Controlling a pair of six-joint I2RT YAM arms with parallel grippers.
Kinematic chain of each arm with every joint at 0, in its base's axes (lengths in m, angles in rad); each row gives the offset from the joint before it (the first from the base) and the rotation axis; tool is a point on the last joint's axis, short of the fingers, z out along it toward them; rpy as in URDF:
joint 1: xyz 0 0 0.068 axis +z
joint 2: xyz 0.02 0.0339 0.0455 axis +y
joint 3: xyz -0.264 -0.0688 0 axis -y
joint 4: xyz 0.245 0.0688 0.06 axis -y
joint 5: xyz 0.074 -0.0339 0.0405 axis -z
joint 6: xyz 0.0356 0 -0.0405 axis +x
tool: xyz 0 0 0 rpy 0 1.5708 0
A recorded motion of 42 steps. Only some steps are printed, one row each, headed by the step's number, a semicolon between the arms.
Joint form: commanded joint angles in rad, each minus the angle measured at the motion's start. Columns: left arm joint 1, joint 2, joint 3, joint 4, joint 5, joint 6; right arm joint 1, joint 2, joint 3, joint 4, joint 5, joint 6.
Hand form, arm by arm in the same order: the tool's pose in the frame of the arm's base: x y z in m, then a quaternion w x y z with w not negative. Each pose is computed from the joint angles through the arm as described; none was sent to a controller.
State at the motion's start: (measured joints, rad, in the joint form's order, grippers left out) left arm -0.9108 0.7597 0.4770 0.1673 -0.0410 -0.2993; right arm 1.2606 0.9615 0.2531 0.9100 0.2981 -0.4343
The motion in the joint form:
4: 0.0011 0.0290 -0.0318 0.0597 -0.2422 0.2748; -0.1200 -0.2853 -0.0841 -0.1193 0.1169 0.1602
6: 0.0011 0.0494 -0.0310 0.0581 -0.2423 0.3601; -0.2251 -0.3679 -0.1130 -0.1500 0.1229 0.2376
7: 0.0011 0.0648 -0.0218 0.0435 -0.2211 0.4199; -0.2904 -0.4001 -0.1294 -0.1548 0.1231 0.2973
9: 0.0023 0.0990 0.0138 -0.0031 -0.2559 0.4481; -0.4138 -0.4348 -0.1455 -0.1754 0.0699 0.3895
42: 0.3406 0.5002 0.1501 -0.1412 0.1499 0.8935; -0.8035 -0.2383 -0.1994 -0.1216 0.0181 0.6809
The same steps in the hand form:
4: 0.1259 -0.1457 0.2622 0.63507 0.23199 0.70851 -0.20220; 0.0797 0.1392 0.2420 0.76233 -0.25635 0.55344 0.21641
6: 0.1278 -0.1480 0.2588 0.63635 0.26618 0.70359 -0.17076; 0.0886 0.1209 0.2399 0.77085 -0.19633 0.56901 0.20851
7: 0.1288 -0.1506 0.2577 0.63213 0.29785 0.69822 -0.15551; 0.0940 0.1114 0.2378 0.77396 -0.15747 0.57685 0.20842
9: 0.1333 -0.1541 0.2594 0.62260 0.30610 0.70924 -0.12509; 0.1036 0.0978 0.2346 0.77456 -0.11531 0.58476 0.21169
42: 0.2186 -0.1448 0.2060 0.46345 0.50756 0.72511 -0.04266; 0.1471 0.0600 0.1960 0.72932 0.04822 0.66431 0.15641

